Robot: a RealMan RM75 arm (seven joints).
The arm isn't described. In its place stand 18 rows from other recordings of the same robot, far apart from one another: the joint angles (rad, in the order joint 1, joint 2, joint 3, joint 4, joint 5, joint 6, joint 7), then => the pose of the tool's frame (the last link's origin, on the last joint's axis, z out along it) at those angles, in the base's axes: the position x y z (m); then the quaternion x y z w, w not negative.
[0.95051, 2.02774, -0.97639, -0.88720, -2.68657, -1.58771, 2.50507] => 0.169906, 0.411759, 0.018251, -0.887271, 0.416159, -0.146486, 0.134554
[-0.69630, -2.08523, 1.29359, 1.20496, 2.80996, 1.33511, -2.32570] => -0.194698, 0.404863, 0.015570, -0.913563, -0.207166, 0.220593, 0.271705
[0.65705, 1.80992, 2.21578, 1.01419, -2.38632, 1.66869, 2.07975] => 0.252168, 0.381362, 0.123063, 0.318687, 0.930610, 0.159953, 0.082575
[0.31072, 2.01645, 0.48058, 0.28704, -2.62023, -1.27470, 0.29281] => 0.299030, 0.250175, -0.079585, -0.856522, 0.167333, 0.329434, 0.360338
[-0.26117, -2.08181, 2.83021, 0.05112, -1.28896, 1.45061, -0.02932] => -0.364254, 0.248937, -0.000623, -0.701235, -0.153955, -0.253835, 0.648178
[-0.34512, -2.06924, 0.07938, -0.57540, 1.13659, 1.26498, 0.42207] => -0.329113, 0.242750, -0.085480, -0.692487, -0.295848, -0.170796, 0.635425
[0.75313, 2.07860, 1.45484, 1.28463, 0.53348, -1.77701, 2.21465] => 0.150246, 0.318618, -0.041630, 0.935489, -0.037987, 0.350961, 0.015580
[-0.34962, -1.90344, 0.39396, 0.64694, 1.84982, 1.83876, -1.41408] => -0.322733, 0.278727, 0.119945, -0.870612, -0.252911, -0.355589, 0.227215
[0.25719, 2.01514, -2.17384, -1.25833, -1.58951, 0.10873, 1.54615] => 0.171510, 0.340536, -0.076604, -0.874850, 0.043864, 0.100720, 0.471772
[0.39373, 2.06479, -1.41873, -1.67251, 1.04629, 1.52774, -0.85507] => 0.117859, 0.307431, 0.016831, -0.981842, 0.151674, 0.043122, 0.105461
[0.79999, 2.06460, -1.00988, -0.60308, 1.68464, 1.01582, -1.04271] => 0.141302, 0.449311, 0.001954, -0.771570, 0.469819, 0.404227, 0.143352
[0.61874, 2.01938, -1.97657, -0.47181, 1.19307, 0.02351, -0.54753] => 0.312031, 0.400840, -0.066937, -0.789118, 0.399656, 0.011775, 0.466294
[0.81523, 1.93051, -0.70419, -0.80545, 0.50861, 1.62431, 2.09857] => 0.245682, 0.394213, 0.068739, 0.388089, 0.911138, 0.120323, 0.068830
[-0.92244, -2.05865, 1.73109, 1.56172, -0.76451, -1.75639, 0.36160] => -0.025178, 0.305670, -0.039306, -0.967974, -0.109650, 0.216150, 0.065447
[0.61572, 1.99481, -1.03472, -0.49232, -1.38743, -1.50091, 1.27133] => 0.201807, 0.364988, 0.008980, -0.901161, 0.148903, 0.384653, 0.133338
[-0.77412, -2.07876, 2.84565, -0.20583, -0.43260, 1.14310, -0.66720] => -0.276020, 0.368358, -0.061521, -0.939676, -0.103486, -0.161882, 0.283010
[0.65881, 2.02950, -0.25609, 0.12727, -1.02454, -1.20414, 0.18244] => 0.300181, 0.384482, 0.013508, -0.666197, 0.224118, 0.336469, 0.626690
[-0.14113, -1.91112, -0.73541, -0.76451, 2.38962, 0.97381, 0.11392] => -0.298588, 0.282359, -0.028157, -0.755525, -0.191953, -0.290121, 0.555127
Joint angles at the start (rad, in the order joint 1, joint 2, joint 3, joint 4, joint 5, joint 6, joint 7):
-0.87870, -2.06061, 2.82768, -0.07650, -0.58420, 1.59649, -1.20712
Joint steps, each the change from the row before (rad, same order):
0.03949, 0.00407, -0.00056, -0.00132, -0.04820, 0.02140, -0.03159
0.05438, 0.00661, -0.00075, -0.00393, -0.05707, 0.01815, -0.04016
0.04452, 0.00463, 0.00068, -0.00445, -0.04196, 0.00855, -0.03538
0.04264, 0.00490, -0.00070, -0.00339, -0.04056, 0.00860, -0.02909
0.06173, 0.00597, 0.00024, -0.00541, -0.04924, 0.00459, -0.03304
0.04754, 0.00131, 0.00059, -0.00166, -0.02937, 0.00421, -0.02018
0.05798, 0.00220, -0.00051, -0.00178, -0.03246, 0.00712, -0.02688
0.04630, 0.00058, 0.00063, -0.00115, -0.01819, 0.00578, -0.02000
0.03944, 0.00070, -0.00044, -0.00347, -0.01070, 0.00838, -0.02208
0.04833, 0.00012, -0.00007, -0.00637, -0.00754, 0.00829, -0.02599
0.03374, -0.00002, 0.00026, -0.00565, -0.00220, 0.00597, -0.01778
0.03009, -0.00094, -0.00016, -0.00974, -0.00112, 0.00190, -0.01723
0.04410, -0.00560, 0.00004, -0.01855, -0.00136, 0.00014, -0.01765
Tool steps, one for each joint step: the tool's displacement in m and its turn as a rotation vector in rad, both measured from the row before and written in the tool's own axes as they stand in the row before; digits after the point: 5 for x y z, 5 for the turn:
0.00006, -0.00135, -0.01452, 0.03239, 0.05779, -0.04741
-0.00025, -0.00332, -0.02129, 0.05304, 0.06748, -0.05629
-0.00037, -0.00350, -0.01785, 0.04696, 0.04859, -0.04608
0.00070, -0.00346, -0.01742, 0.04371, 0.04933, -0.03749
-0.00010, -0.00546, -0.02555, 0.06708, 0.06044, -0.04371
-0.00189, -0.00343, -0.01885, 0.04565, 0.03964, -0.03214
-0.00169, -0.00391, -0.02339, 0.05297, 0.04748, -0.03951
-0.00239, -0.00289, -0.01856, 0.03982, 0.03024, -0.03093
-0.00175, -0.00220, -0.01626, 0.03134, 0.02257, -0.02904
-0.00280, -0.00283, -0.02013, 0.04030, 0.02197, -0.03361
-0.00213, -0.00206, -0.01420, 0.02811, 0.01230, -0.02242
-0.00166, -0.00261, -0.01315, 0.03087, 0.01007, -0.01858
-0.00370, -0.00410, -0.01920, 0.04887, 0.01433, -0.02036

